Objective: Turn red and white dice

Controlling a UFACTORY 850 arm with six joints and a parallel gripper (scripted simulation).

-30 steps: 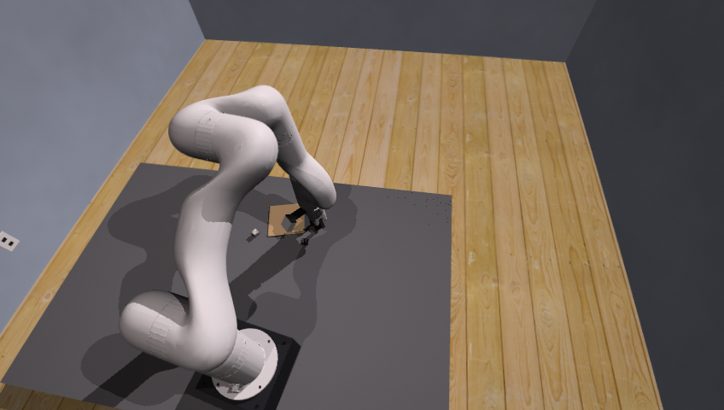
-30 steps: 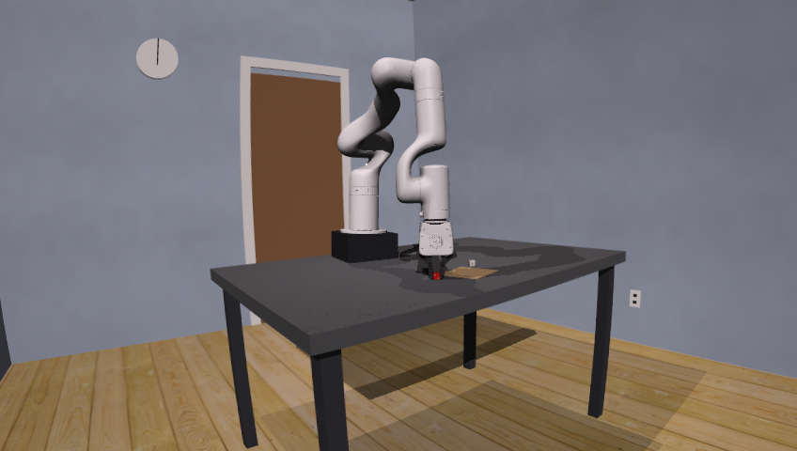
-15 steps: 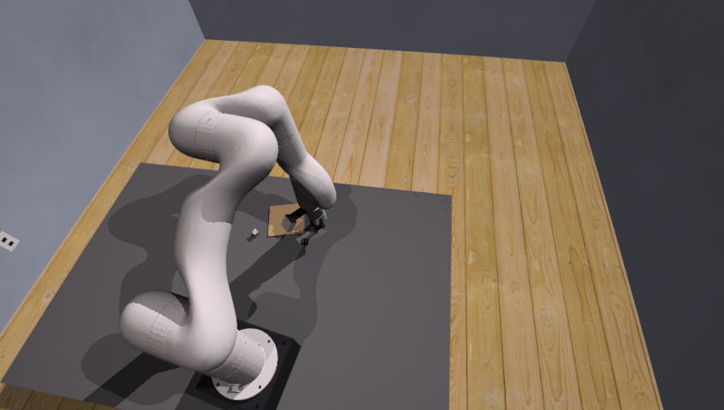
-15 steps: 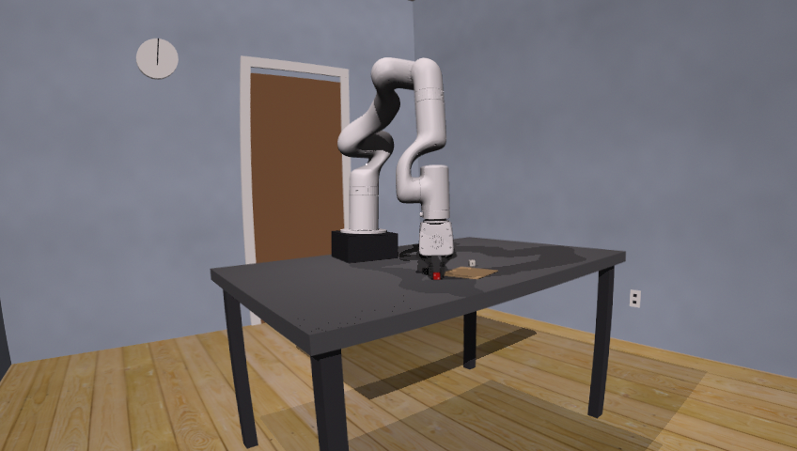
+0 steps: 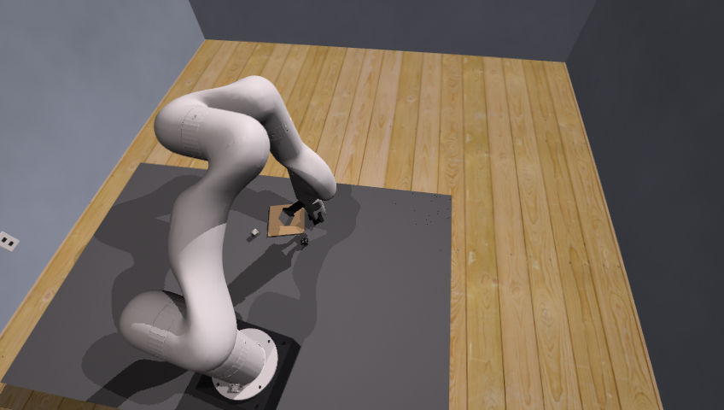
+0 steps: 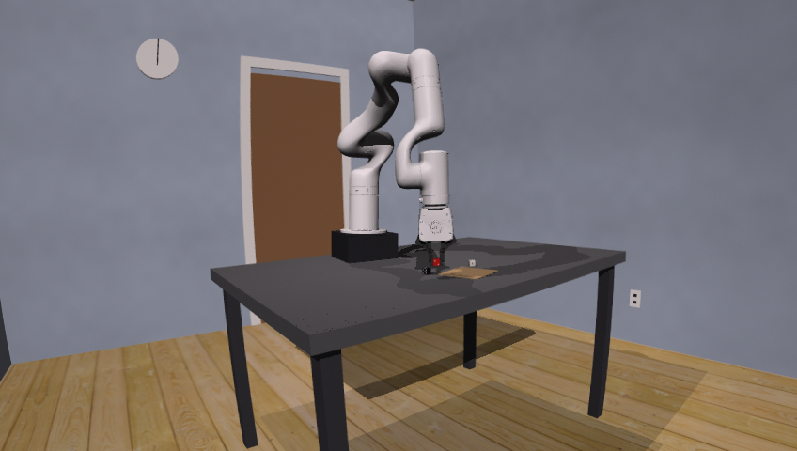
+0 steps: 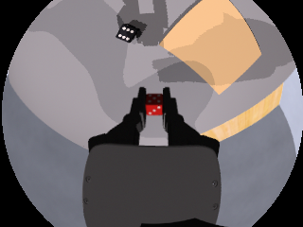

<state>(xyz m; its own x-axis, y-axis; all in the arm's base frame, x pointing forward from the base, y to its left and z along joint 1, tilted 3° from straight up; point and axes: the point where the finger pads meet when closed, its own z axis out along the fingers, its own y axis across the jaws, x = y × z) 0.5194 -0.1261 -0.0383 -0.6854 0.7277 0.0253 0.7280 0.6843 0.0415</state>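
My gripper is now 23 cm to the right of the white die, 5 cm past it and 5 cm above it. Also, from my hand: red die 1 cm below; tan mat 12 cm to the left, 6 cm below, 2 cm ahead; black die 8 cm behind, 5 cm below, 3 cm to the left.
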